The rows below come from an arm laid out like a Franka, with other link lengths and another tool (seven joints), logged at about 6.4 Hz.
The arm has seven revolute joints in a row. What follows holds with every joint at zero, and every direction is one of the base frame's.
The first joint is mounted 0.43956 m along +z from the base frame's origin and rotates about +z.
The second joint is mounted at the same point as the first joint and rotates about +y.
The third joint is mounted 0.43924 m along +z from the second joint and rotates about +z.
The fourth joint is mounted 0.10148 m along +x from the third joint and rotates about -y.
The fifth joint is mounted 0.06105 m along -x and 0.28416 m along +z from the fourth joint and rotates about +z.
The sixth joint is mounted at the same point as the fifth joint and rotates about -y.
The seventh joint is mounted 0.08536 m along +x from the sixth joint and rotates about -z.
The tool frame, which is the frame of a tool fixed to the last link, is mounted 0.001 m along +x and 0.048 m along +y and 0.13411 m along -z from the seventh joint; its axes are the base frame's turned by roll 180, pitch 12.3 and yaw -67.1 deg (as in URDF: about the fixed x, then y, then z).
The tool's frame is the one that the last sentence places.
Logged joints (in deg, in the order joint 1, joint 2, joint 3, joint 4, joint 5, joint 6, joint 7), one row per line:
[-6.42 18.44 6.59 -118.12 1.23 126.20 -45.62]
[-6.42 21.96 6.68 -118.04 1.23 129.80 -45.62]
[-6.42 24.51 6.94 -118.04 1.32 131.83 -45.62]
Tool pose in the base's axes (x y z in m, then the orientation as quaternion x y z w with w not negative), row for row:
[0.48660 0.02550 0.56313 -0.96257 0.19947 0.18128 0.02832]
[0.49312 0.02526 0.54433 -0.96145 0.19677 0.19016 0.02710]
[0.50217 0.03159 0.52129 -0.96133 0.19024 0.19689 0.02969]
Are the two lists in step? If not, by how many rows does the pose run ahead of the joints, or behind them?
The pose runs 2 rows behind the joints: the pose in row i belongs to the joints in row i - 2.
